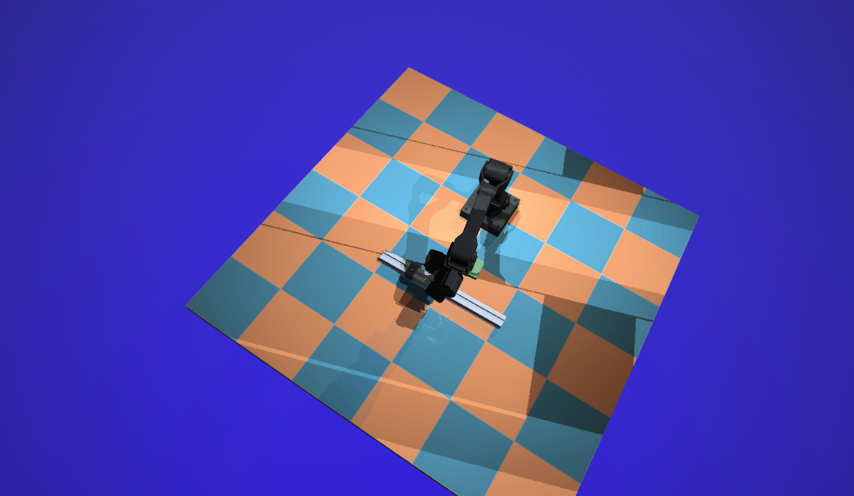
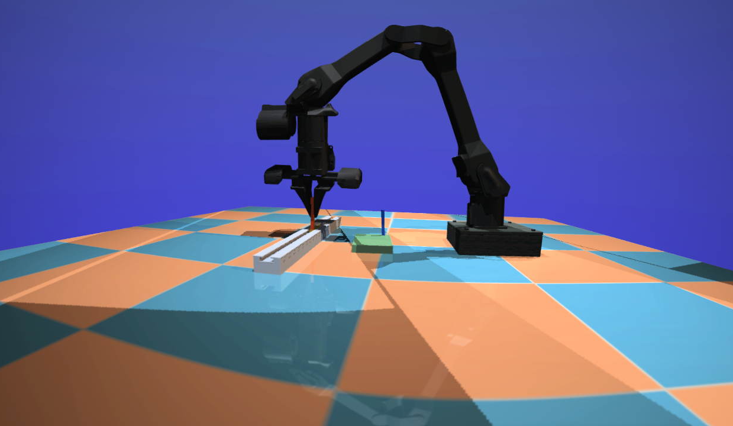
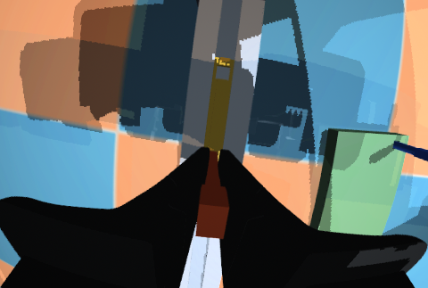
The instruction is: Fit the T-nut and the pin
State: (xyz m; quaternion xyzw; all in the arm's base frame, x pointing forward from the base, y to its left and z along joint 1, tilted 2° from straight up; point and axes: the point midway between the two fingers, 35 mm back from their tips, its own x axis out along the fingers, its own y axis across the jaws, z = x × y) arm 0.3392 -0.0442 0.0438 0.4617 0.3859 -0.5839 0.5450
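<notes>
My gripper tip is now 14 cm past the blue pin and 2 cm above it. From my gripper tip the other things lie so: green tray (13 cm behind, 4 cm below, 2 cm to the left); brass T-nut (2 cm to the right).
</notes>
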